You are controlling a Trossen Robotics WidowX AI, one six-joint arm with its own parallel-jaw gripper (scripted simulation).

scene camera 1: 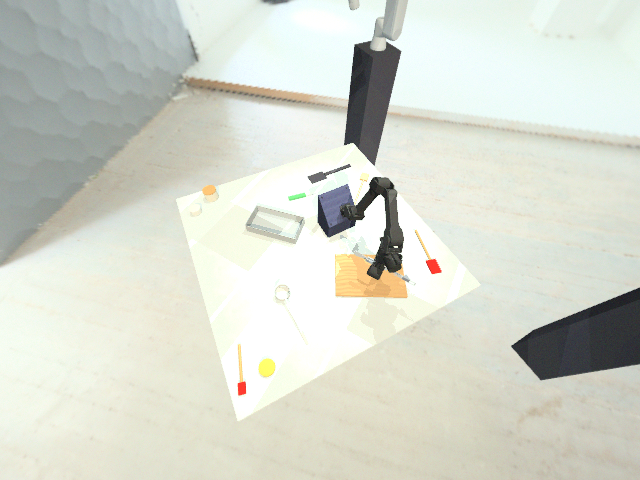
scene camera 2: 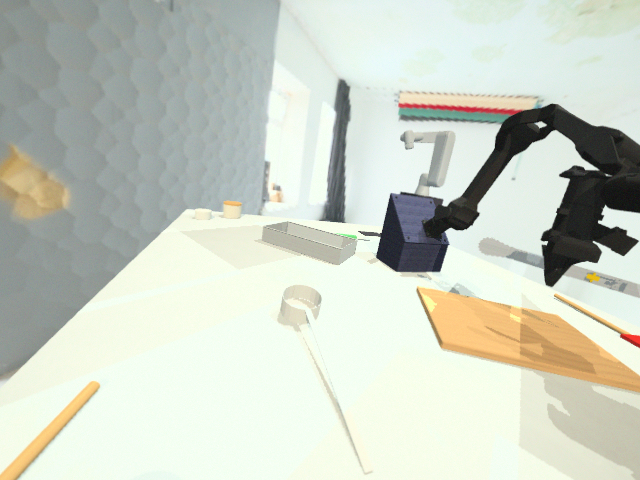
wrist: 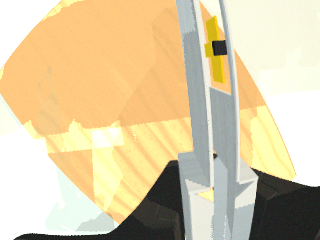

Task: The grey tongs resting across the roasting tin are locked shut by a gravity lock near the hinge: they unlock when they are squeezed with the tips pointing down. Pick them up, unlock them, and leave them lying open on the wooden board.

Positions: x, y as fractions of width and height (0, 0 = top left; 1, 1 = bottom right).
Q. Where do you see a wooden board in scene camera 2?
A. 0.85, 0.71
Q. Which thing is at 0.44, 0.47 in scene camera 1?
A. A roasting tin.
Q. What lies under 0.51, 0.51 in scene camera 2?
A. A roasting tin.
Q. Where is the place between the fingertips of my gripper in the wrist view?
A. At 0.60, 0.69
